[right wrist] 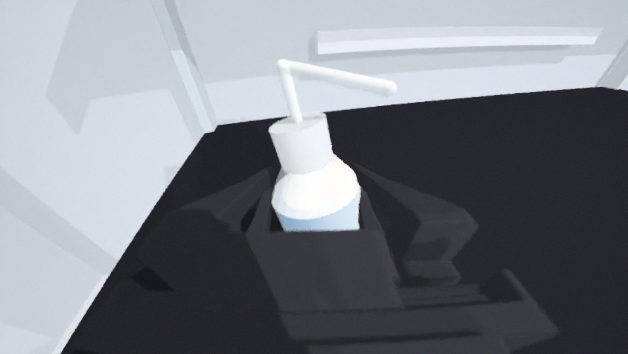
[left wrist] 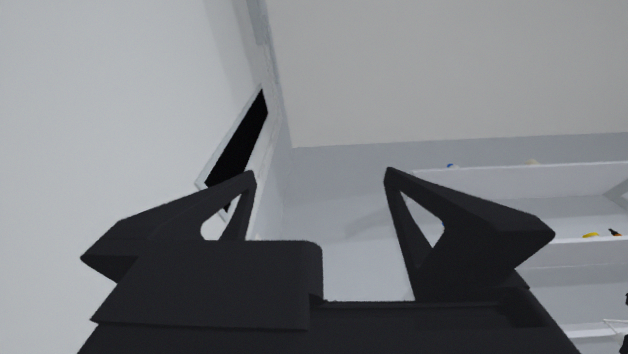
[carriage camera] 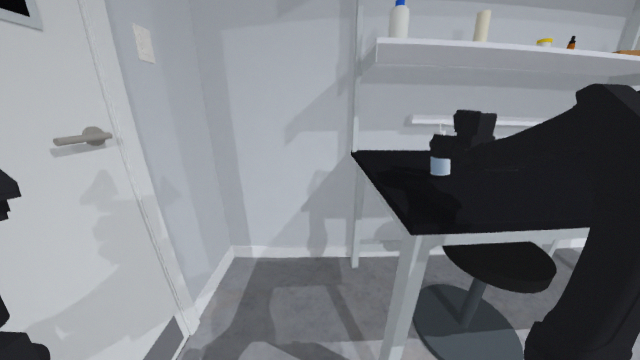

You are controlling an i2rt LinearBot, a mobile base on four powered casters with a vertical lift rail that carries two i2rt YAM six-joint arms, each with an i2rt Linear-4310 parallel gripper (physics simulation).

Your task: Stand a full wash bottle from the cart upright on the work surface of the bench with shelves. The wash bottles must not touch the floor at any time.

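Frame: origin at the left arm's base, x ahead, y left, z up, level; millimetres.
Seen in the pictures: left gripper, between the fingertips: (left wrist: pixel 319 175); right gripper, between the fingertips: (right wrist: pixel 313 172) (carriage camera: pixel 438 143).
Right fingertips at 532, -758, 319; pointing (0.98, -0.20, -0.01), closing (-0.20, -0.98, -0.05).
Observation:
Offsets run from my right fingertips to a thing's top centre, as dx, dy, dz. "spot": to the spot under its first point. Level surfaces: height alone.
A wash bottle {-17, -8, +70} (carriage camera: pixel 440 166) (right wrist: pixel 316 192) with a white cap, a bent white spout and a blue lower body is upright over the left part of the bench's black work surface {dz -106} (carriage camera: pixel 520 200) (right wrist: pixel 500 150). My right gripper (carriage camera: pixel 441 146) (right wrist: pixel 313 172) is shut on the bottle's body, one finger on each side. The bottle's base shows below the fingers in the carriage view; whether it touches the surface I cannot tell. My left gripper (left wrist: pixel 319 175) is open and empty, up in the air near the door side, far from the bench.
A white shelf (carriage camera: pixel 500 54) above the bench holds a blue-capped bottle {spot: +239, +78, +442} (carriage camera: pixel 399 21), a cream cylinder {+312, -336, +529} (carriage camera: pixel 482 26) and small containers. A rail (carriage camera: pixel 430 120) (right wrist: pixel 450 41) runs behind the work surface. A stool (carriage camera: pixel 505 265) stands under the bench. A door (carriage camera: pixel 50 200) is at the left.

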